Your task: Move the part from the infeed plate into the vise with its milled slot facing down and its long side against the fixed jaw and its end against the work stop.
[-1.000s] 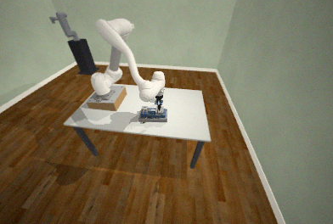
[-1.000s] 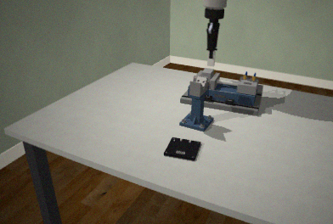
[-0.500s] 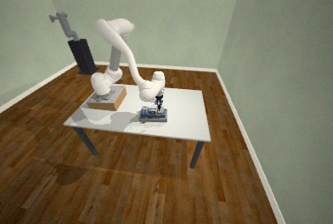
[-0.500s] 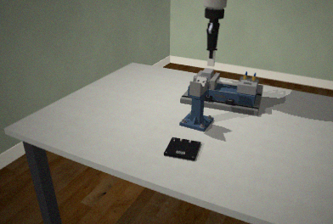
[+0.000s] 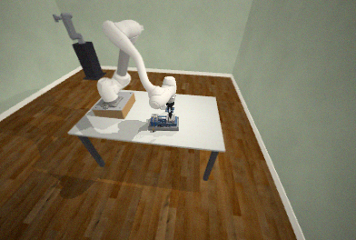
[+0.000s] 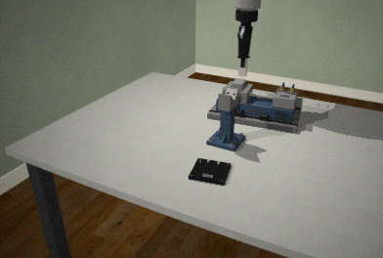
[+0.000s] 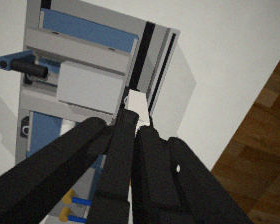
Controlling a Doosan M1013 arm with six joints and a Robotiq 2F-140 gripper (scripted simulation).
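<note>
Now: hand 6 cm above the part, 5 cm to the right of it and 1 cm past it. Round my hand: cylinder rod (9 cm behind, 7 cm below, 5 cm to the left); fixed jaw (7 cm to the left, 7 cm below, 2 cm ahead); work stop (11 cm to the left, 6 cm below, 1 cm behind).
</note>
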